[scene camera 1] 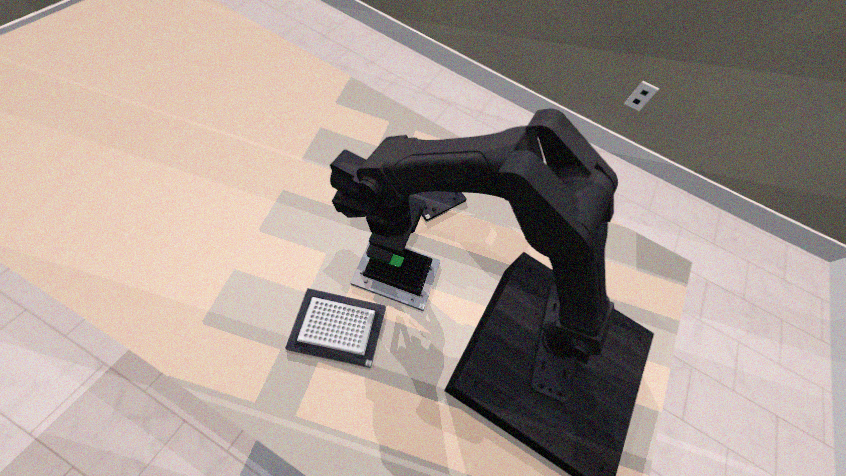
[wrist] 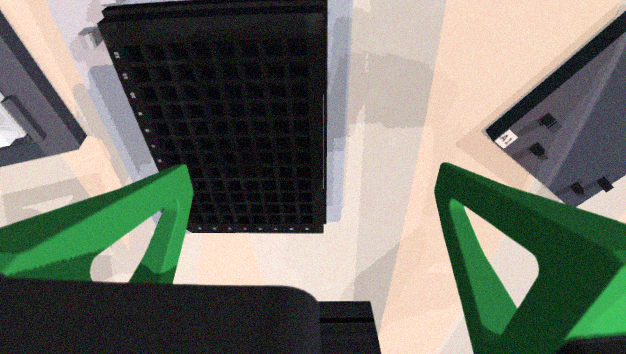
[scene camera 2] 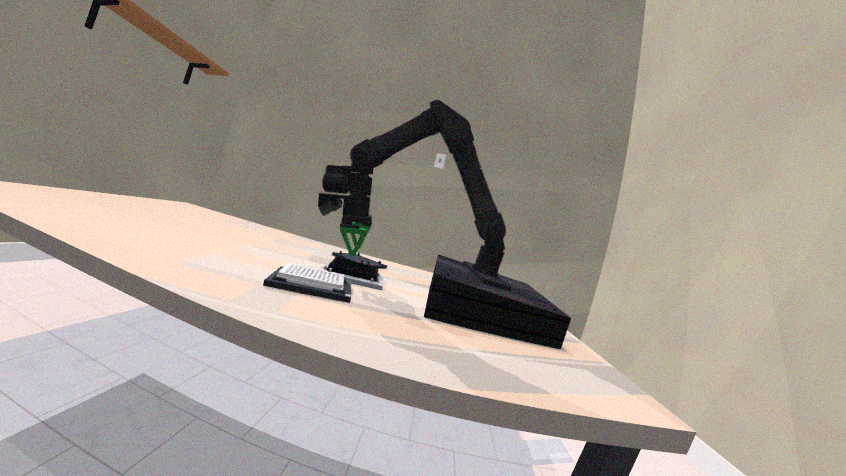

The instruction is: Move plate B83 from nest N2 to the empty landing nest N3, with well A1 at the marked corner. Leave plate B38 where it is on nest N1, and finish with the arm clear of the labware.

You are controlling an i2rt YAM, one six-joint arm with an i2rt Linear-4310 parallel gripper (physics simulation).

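The black plate B83 [scene camera 1: 414, 275] [scene camera 2: 354, 271] [wrist: 240, 130] sits on the light grey nest N2 [scene camera 1: 385, 291] [wrist: 340, 175]. My gripper [scene camera 1: 396, 260] [scene camera 2: 353, 252] [wrist: 313, 177] is open and empty, close above the black plate. In the wrist view, the left fingertip overlaps the plate's left edge and the right fingertip stands well right of the plate. The white plate B38 [scene camera 1: 336, 325] [scene camera 2: 310, 276] sits on the dark nest N1 [scene camera 1: 374, 331] [scene camera 2: 313, 291] [wrist: 55, 132]. The empty dark nest N3 [scene camera 1: 446, 204] [wrist: 595, 130] shows its A1 label; the arm hides part of it in scene camera 1. N2's A1 label is hidden in the wrist view.
The black arm base [scene camera 1: 550, 378] [scene camera 2: 496, 304] stands on the table [scene camera 1: 147, 148] [scene camera 2: 147, 236], to the right of the nests in both scene views. The arm's links arch over the table from the base. A wall shelf [scene camera 2: 165, 35] is at the upper left in scene camera 2.
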